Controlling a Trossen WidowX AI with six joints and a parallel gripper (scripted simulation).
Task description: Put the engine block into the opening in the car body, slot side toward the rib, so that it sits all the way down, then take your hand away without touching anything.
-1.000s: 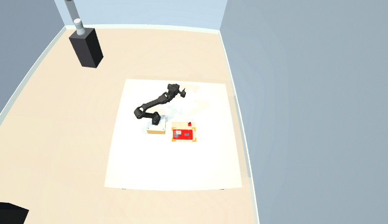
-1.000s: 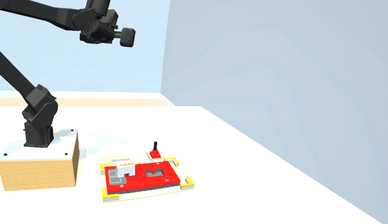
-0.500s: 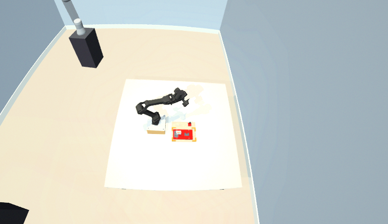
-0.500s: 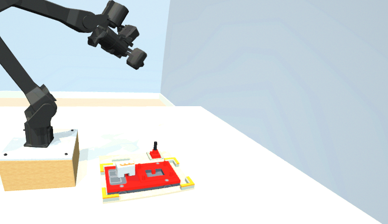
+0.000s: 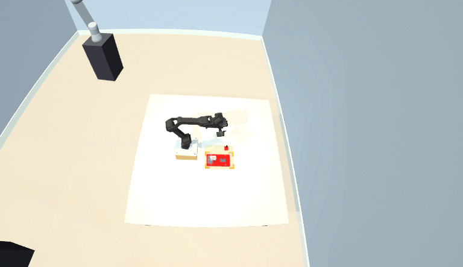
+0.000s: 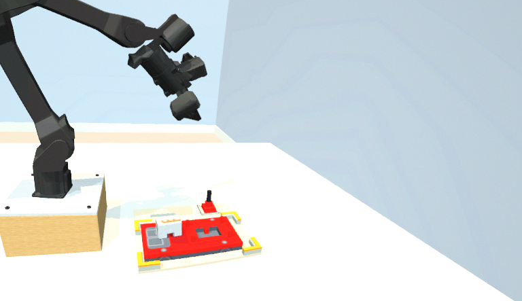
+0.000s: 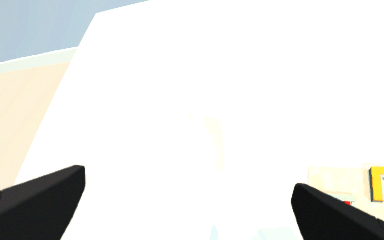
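Right now the engine block is 220 mm below my gripper tip, 210 mm to the right of it and 60 mm behind it.
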